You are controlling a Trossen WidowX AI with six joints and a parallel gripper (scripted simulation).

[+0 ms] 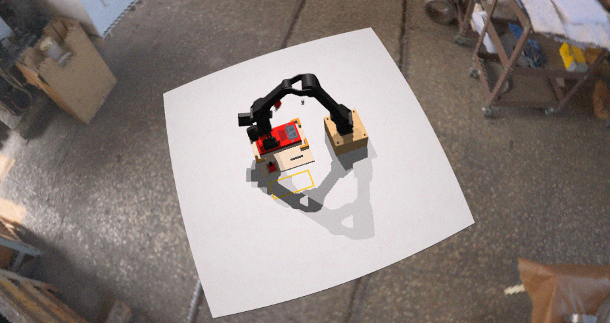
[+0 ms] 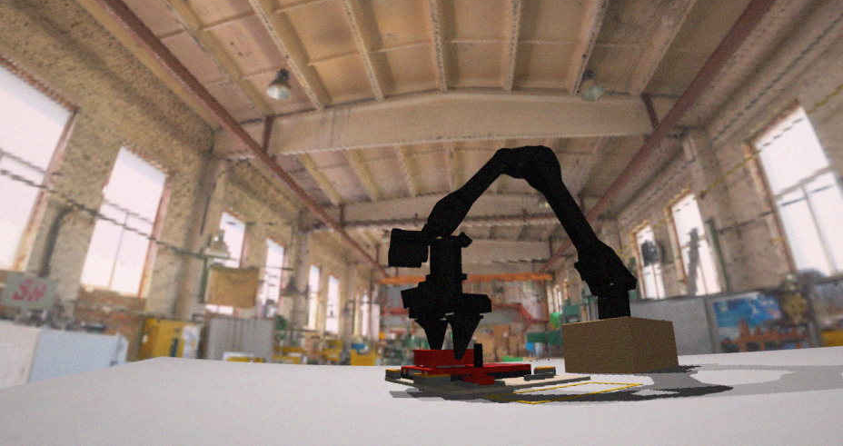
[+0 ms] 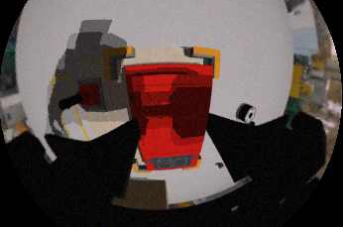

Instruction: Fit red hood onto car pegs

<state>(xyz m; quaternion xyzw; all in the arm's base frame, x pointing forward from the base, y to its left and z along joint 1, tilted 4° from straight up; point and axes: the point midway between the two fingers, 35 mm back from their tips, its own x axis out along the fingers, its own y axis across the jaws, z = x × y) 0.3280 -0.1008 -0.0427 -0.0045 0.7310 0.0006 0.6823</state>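
Right now the red hood is 1 cm above my gripper tip. Round my gripper tip: wheel: 3 cm behind, 17 cm to the right, 3 cm below; grey engine block: 1 cm below.
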